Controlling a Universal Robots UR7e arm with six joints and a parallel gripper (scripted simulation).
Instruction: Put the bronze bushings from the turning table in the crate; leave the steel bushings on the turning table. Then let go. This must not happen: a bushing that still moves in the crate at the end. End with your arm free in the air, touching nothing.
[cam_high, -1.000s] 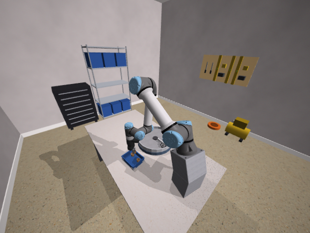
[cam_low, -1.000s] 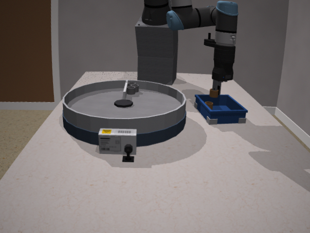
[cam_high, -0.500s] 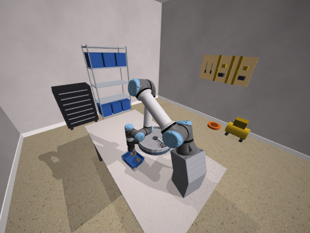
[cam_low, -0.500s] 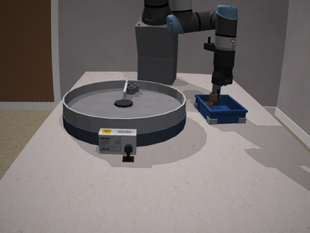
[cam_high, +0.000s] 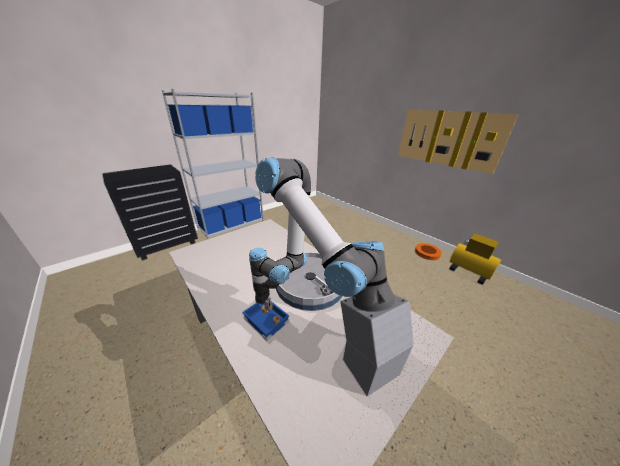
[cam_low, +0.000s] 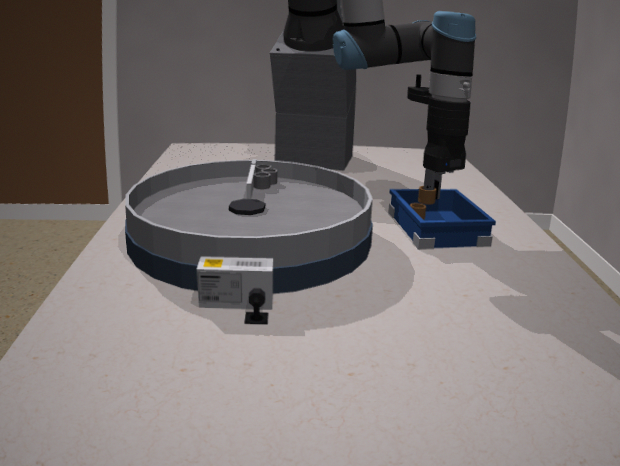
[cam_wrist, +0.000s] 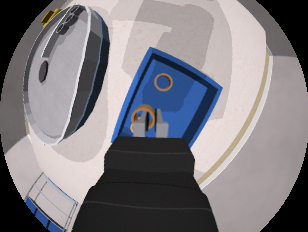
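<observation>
The blue crate is 6 cm below my hand and 2 cm to the left of it. Round my hand: grey turning table 34 cm to the right, 3 cm below, 1 cm behind.
</observation>
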